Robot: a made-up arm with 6 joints.
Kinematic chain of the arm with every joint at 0, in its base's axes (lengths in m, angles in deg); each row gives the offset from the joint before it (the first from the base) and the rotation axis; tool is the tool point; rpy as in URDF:
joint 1: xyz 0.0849 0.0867 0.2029 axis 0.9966 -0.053 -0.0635
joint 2: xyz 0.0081 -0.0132 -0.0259 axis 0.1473 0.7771 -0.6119
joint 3: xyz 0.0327 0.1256 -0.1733 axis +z
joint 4: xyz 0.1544 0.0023 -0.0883 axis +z
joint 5: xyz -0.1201 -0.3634 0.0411 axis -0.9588 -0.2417 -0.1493
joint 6: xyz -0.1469 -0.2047 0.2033 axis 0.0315 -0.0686 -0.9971
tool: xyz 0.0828 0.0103 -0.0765 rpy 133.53 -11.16 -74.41
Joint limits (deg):
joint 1: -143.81..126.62
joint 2: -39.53..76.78
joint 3: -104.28..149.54
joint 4: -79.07..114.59
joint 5: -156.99..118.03
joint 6: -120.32..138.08
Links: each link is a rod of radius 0.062 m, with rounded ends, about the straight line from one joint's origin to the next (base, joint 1, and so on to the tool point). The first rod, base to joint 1, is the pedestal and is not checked.
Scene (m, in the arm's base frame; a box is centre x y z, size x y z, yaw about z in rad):
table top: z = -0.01
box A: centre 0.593 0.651 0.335 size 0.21 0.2 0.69 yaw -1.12
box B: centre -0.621 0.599 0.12 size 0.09 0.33 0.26 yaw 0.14
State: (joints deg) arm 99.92 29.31 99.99 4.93 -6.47 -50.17
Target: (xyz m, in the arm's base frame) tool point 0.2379 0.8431 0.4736
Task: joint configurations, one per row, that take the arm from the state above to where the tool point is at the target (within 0.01 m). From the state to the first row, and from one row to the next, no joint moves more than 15 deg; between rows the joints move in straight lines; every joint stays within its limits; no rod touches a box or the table.
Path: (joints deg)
1: 90.90 21.49 104.45 16.23 -10.79 -46.45
2: 81.88 13.67 108.90 27.53 -15.11 -42.74
3: 72.86 5.85 113.36 38.83 -19.43 -39.02
4: 63.84 -1.97 117.81 50.13 -23.75 -35.30
5: 53.88 0.41 123.86 48.91 -26.34 -37.09
6: 43.92 2.79 129.90 47.68 -28.92 -38.87
7: 33.95 5.17 135.95 46.45 -31.51 -40.65

